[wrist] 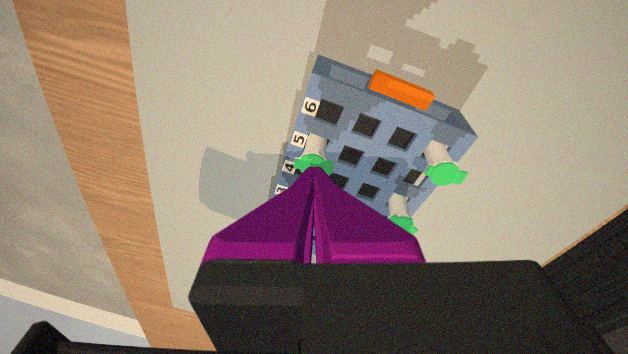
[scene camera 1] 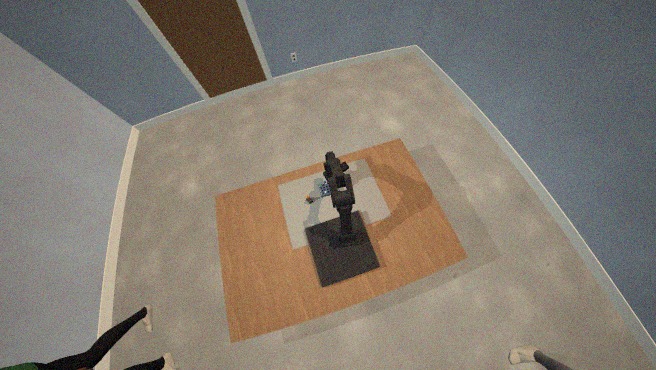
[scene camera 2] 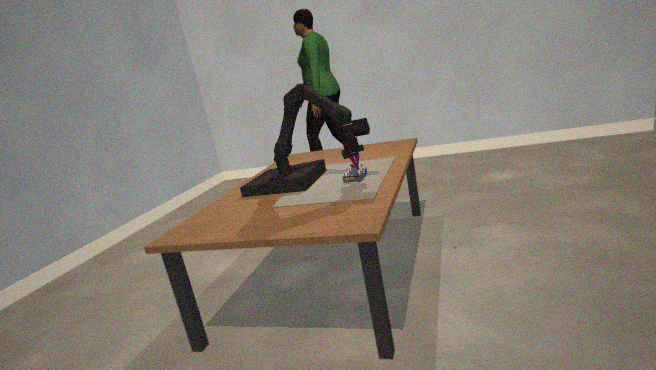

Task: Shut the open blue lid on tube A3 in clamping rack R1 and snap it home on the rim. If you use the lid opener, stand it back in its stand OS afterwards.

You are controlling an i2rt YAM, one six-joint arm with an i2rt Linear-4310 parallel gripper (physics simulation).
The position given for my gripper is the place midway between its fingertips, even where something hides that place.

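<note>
I can see my gripper (wrist: pixel 314 177) here, and there's a grey mat (scene camera 2: pixel 329 188) too. The wrist view shows the grey mat (wrist: pixel 218 96) as well.
</note>
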